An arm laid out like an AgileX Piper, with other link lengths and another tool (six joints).
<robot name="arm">
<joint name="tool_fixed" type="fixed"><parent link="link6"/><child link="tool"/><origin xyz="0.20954 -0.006 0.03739" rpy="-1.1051 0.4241 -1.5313"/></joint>
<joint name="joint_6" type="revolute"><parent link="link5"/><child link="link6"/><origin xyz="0.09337 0 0.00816"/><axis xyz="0.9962 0 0.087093"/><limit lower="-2.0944" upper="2.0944"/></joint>
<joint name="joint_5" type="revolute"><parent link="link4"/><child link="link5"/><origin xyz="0 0 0"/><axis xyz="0 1 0"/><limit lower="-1.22" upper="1.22"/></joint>
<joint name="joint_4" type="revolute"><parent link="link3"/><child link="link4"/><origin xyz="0.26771 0 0.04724"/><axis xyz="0.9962 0 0.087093"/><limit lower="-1.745" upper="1.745"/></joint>
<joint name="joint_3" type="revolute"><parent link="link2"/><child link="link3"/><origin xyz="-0.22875 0 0.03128"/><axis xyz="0 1 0"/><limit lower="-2.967" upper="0"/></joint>
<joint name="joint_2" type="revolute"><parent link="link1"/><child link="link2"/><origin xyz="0 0 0"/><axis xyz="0 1 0"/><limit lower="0" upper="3.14"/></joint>
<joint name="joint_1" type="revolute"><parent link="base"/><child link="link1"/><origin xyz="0 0 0.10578"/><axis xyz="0 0 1"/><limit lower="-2.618" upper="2.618"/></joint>
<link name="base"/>
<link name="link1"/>
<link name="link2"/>
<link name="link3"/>
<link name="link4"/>
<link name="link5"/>
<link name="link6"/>
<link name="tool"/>
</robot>
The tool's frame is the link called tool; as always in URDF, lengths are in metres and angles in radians.
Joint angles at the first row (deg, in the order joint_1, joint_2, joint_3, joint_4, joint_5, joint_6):
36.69, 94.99, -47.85, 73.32, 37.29, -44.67
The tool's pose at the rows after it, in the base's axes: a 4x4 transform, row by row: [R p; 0 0 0 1], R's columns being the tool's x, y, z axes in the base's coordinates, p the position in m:
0.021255, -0.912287, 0.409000, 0.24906; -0.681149, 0.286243, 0.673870, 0.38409; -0.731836, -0.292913, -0.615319, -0.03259; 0, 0, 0, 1
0.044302, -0.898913, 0.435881, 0.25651; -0.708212, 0.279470, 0.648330, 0.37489; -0.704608, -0.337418, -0.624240, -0.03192; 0, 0, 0, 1
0.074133, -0.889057, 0.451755, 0.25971; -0.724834, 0.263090, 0.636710, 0.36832; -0.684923, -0.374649, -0.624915, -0.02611; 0, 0, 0, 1
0.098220, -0.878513, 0.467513, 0.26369; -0.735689, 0.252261, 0.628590, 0.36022; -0.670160, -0.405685, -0.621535, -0.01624; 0, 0, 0, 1
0.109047, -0.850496, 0.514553, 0.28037; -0.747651, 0.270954, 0.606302, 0.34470; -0.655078, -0.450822, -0.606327, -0.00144; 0, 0, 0, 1
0.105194, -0.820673, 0.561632, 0.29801; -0.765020, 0.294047, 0.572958, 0.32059; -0.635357, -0.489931, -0.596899, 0.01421; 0, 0, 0, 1
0.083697, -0.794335, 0.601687, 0.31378; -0.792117, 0.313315, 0.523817, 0.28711; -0.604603, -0.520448, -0.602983, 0.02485; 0, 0, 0, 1
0.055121, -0.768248, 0.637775, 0.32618; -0.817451, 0.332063, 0.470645, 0.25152; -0.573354, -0.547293, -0.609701, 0.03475; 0, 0, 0, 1
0.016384, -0.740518, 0.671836, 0.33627; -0.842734, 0.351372, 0.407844, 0.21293; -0.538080, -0.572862, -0.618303, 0.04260; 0, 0, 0, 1
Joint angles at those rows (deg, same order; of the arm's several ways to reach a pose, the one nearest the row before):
36.69, 93.79, -47.85, 70.24, 36.22, -42.65
36.69, 92.18, -47.85, 65.47, 34.64, -39.37
36.69, 90.11, -47.85, 60.94, 34.31, -36.42
36.05, 87.52, -47.85, 56.52, 34.97, -33.48
34.02, 84.24, -47.85, 52.02, 35.12, -30.53
30.65, 80.42, -47.85, 46.80, 36.68, -27.15
26.05, 76.76, -47.85, 41.26, 39.60, -24.02
21.14, 73.18, -47.85, 36.71, 42.91, -21.96
15.92, 69.87, -47.85, 32.66, 46.20, -20.55

